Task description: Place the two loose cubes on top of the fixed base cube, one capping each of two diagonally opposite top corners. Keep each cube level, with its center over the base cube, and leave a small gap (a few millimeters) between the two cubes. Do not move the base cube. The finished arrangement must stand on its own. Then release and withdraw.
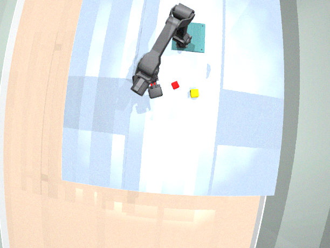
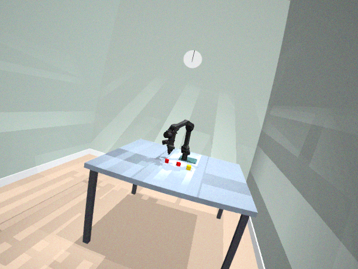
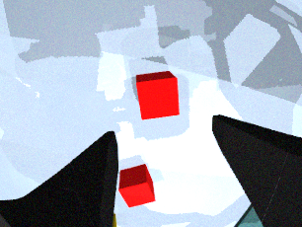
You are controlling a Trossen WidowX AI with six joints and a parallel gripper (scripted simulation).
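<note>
My gripper tip is now 22 cm to the right of the yellow cube, 7 cm above it and 5 cm short of it.
</note>
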